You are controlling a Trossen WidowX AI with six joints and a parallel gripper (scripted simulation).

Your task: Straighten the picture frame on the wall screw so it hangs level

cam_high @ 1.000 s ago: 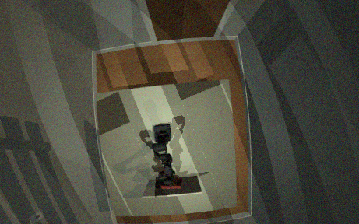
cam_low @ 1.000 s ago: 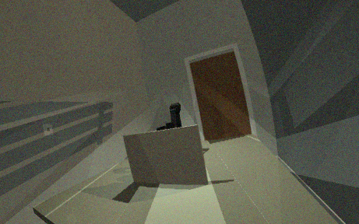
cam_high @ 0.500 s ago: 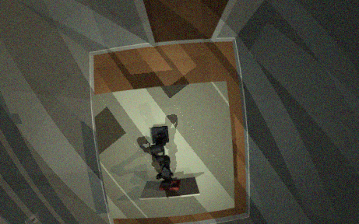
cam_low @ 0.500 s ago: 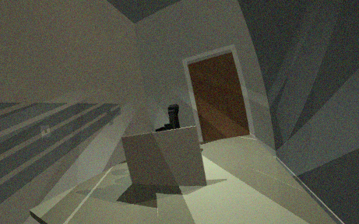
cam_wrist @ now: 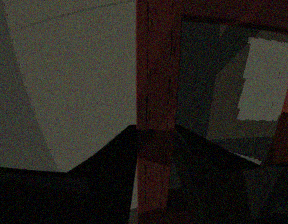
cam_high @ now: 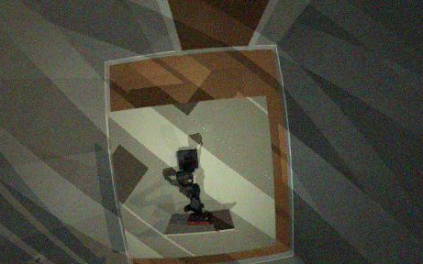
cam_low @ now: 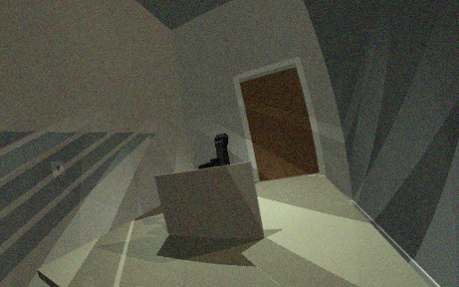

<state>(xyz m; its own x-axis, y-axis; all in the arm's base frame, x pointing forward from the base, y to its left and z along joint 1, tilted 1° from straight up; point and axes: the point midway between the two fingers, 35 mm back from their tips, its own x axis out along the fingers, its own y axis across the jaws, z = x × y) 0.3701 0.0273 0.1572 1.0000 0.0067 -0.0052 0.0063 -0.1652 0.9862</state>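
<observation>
My gripper tip is now 10 mm short of the picture frame, 10 mm to the right of it and 50 mm above it. From my gripper tip the other things lie so: wall panel (30 mm ahead, 70 mm below).
</observation>
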